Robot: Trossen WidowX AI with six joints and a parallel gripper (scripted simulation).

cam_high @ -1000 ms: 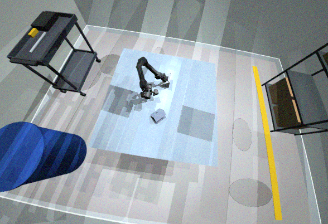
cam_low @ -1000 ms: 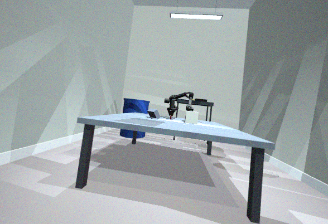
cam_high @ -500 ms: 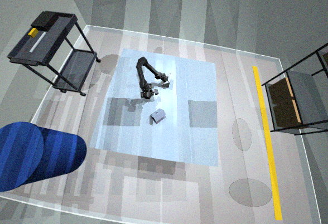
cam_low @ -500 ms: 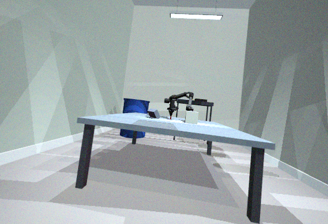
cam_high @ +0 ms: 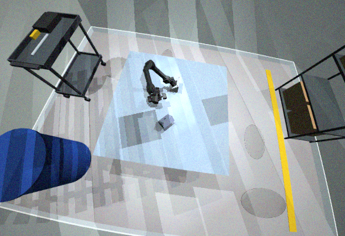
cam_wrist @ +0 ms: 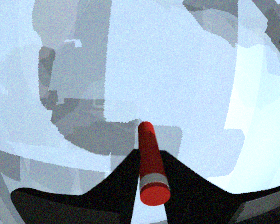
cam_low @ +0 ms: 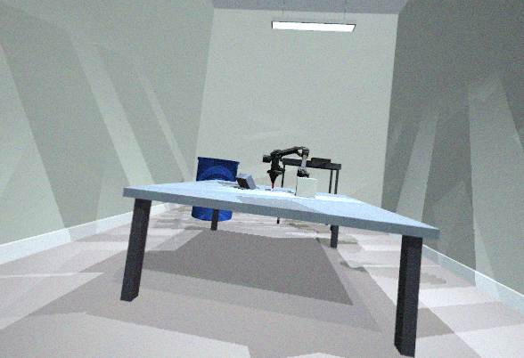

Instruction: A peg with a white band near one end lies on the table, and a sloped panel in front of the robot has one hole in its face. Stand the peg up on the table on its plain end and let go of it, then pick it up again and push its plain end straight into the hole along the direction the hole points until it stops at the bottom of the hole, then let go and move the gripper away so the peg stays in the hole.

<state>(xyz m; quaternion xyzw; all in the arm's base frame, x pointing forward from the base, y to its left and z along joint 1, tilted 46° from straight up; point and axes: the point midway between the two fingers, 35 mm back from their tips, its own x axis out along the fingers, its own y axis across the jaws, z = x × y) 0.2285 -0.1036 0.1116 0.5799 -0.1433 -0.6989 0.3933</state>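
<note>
Right now my gripper tip is 20 cm short of the sloped panel, 12 cm to the right of it and 1 cm above it. The rest, counted from my gripper tip: peg 2 cm above.
</note>
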